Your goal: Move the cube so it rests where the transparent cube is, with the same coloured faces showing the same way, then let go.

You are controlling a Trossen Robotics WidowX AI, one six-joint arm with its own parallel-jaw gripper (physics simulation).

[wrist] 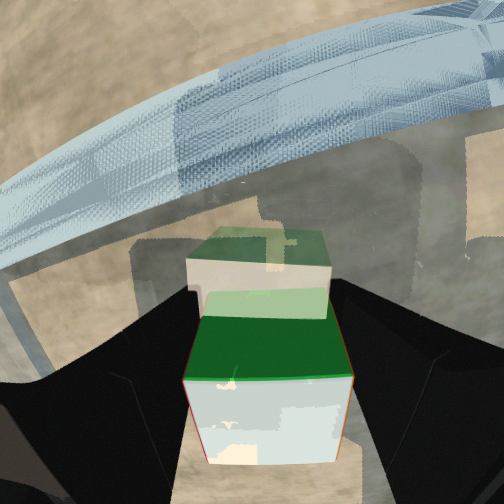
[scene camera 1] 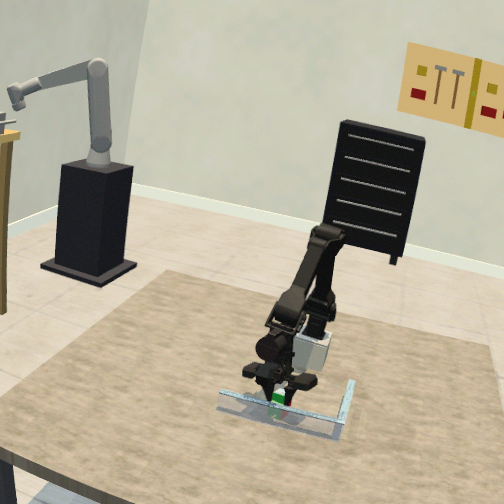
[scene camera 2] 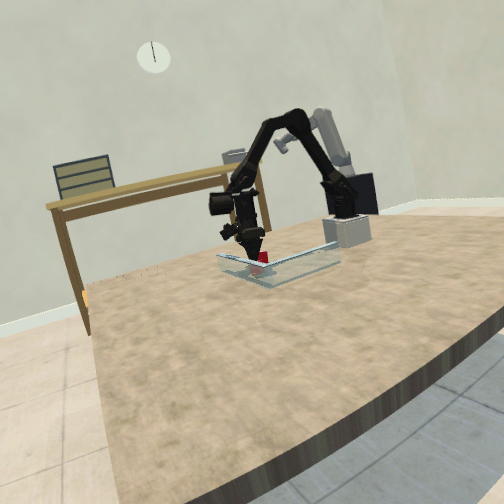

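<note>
The cube (wrist: 268, 400) shows a green top face and a white near face in the wrist view, with red edges at its sides. It sits between my two black fingers, and my gripper (wrist: 268, 385) is shut on it. Just beyond it lies the transparent cube (wrist: 262, 275), pale with a faint green top, partly overlapping the held cube. In scene camera 1 the cube (scene camera 1: 277, 398) shows green under my gripper (scene camera 1: 280, 392), low over the table. In scene camera 2 the cube (scene camera 2: 262, 257) shows red.
A pale blue glass L-shaped fence (scene camera 1: 300, 410) lies on the table around the cube, also seen in scene camera 2 (scene camera 2: 285, 265) and arching across the wrist view (wrist: 250, 130). A second grey arm on a black pedestal (scene camera 1: 90, 215) stands far left.
</note>
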